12 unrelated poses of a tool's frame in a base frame.
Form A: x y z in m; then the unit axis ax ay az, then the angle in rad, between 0 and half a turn.
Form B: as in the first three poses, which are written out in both.
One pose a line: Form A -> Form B
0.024, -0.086, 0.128, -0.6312, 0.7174, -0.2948, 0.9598 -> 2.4, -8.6, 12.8, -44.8, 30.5, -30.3
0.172, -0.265, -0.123, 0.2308, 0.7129, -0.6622, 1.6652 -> 17.2, -26.5, -12.3, -36.6, 61.3, -94.3
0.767, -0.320, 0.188, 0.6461, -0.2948, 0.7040, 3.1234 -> 76.7, -32.0, 18.8, -91.2, -66.2, -114.1
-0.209, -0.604, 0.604, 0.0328, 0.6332, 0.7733, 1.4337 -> -20.9, -60.4, 60.4, 34.9, 37.3, 80.0
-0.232, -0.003, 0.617, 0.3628, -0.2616, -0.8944, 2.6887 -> -23.2, -0.3, 61.7, 44.2, 30.1, -138.6
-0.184, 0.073, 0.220, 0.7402, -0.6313, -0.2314, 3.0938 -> -18.4, 7.3, 22.0, 159.8, 18.2, -84.2
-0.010, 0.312, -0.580, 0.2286, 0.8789, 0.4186, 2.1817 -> -1.0, 31.2, -58.0, 111.2, 34.7, 126.7
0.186, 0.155, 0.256, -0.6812, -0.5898, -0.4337, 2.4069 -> 18.6, 15.5, 25.6, -178.5, -65.5, 80.8
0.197, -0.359, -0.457, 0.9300, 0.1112, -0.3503, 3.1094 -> 19.7, -35.9, -45.7, -176.4, 40.9, 15.0
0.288, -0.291, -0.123, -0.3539, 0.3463, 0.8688, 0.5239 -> 28.8, -29.1, -12.3, -8.0, 12.4, 25.4
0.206, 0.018, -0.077, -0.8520, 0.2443, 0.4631, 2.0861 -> 20.6, 1.8, -7.7, -106.8, 53.3, 8.9
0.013, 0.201, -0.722, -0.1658, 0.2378, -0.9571, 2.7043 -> 1.3, 20.1, -72.2, -31.0, -11.6, -150.6
